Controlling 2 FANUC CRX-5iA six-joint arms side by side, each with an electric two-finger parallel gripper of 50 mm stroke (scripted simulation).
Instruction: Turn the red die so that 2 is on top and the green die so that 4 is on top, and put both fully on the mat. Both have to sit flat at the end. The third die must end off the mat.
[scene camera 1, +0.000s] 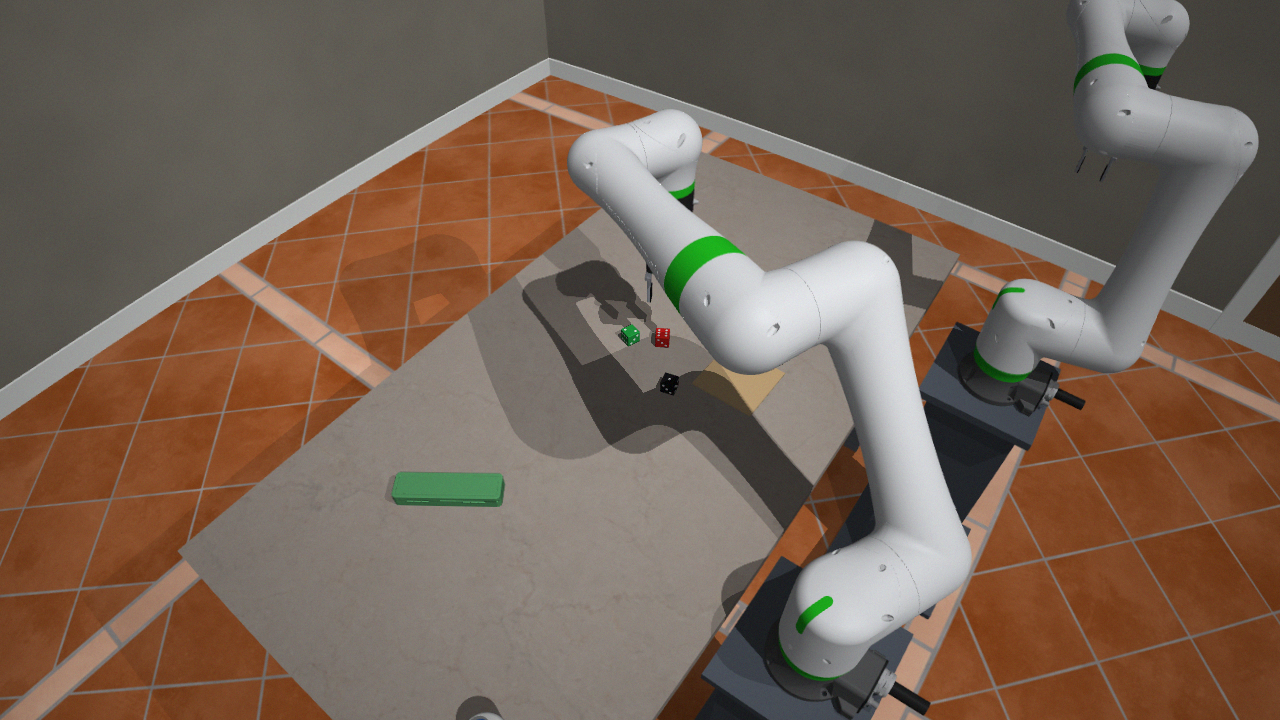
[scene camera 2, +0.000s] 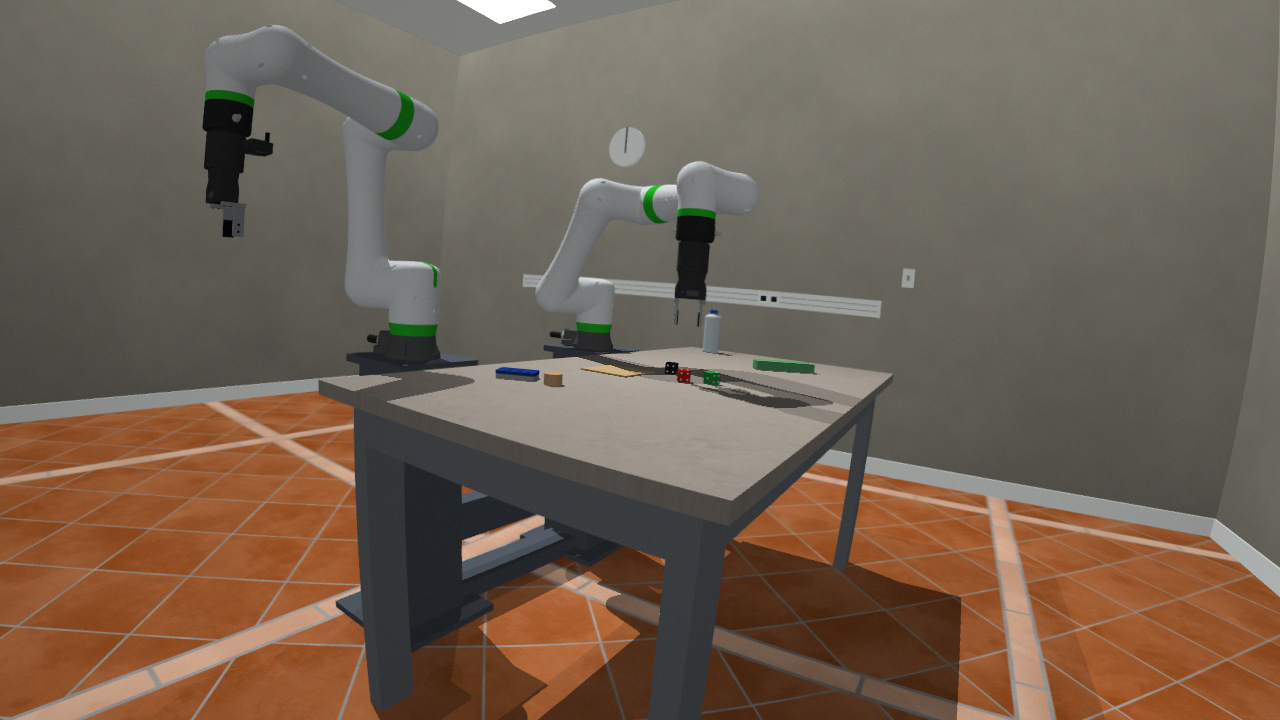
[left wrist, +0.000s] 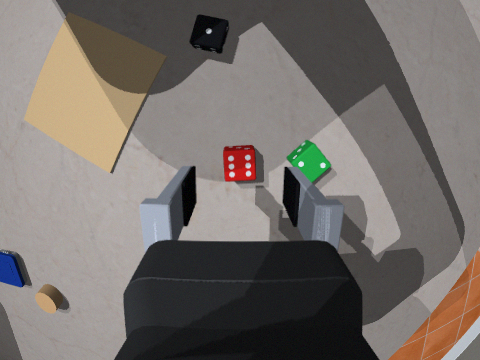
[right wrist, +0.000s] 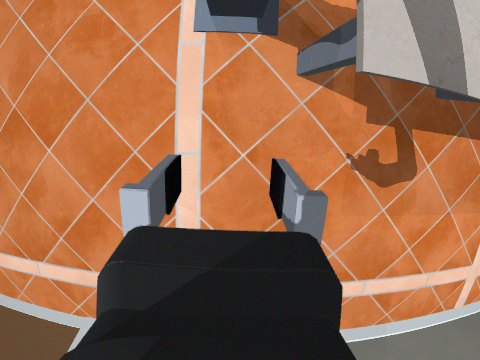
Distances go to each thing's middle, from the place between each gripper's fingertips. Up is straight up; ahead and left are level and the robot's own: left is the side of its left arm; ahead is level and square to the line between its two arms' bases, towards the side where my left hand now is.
I see my left gripper (scene camera 2: 687, 325) 140 mm above the red die (left wrist: 239, 161), 10 mm to the left of it and 10 mm short of it. Round my left hand: tan mat (scene camera 1: 745, 393): 180 mm behind, 150 mm below, 30 mm to the right; then green box (scene camera 1: 410, 488): 540 mm to the left, 140 mm below, 70 mm ahead; then green die (left wrist: 307, 157): 140 mm below, 70 mm ahead, 30 mm to the left.
Right now my right hand (scene camera 2: 232, 236) is 390 mm short of the tan mat, 830 mm to the right of it and 290 mm above it. The rest, counted from my right hand: red die (570 mm ahead, 850 mm to the left, 270 mm below); green die (630 mm ahead, 890 mm to the left, 270 mm below).
